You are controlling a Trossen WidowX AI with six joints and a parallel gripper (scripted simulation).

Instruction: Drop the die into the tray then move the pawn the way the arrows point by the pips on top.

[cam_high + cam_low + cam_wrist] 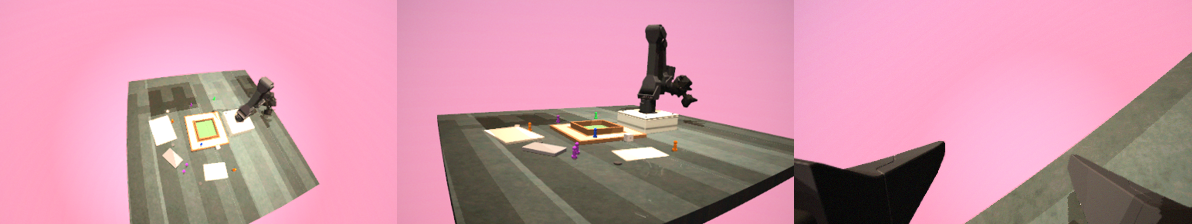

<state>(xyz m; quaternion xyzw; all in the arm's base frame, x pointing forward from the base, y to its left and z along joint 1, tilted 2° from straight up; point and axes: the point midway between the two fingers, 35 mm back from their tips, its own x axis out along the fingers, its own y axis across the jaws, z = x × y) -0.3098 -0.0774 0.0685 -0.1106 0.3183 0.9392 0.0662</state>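
Right now my gripper tip is 61 cm short of the dice tray, 13 cm above it and 12 cm to the right of it. Round my gripper tip: blue pawn (66 cm ahead, 24 cm to the left, 11 cm below); then white die (54 cm ahead, 27 cm to the left, 13 cm below); then green pawn (48 cm ahead, 18 cm to the right, 12 cm below).
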